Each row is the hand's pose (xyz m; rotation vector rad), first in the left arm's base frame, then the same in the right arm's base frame.
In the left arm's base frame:
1: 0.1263 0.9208 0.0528 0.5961 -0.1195 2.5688
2: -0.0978 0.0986 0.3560 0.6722 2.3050 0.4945
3: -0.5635 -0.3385 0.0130 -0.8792 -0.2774 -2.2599
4: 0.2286 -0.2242 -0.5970 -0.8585 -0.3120 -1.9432
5: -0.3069 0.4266 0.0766 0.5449 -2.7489 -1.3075
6: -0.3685 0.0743 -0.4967 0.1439 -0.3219 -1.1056
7: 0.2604 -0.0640 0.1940 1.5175 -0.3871 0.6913
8: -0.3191 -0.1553 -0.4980 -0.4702 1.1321 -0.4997
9: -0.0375 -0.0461 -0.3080 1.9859 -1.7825 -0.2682
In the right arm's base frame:
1: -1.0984 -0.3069 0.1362 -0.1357 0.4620 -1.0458
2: -0.3078 0.1291 0.1922 1.8086 -1.0790 -2.2058
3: 0.0054 0.4587 -0.3725 0.5052 -0.0766 -0.0698
4: -0.8549 0.9486 -0.1926 0.6227 -0.2083 0.1889
5: -0.5531 -0.0866 -0.1581 2.5090 0.1738 -1.1682
6: -0.6469 0.4347 -0.5776 1.2411 0.2293 1.2090
7: -0.5023 0.4707 0.3548 -1.4068 -0.8386 -1.7587
8: -0.5380 0.6386 -0.5360 -0.4281 -0.1450 1.8492
9: -0.6453 0.5718 -0.2023 -2.3978 -1.2456 -0.0613

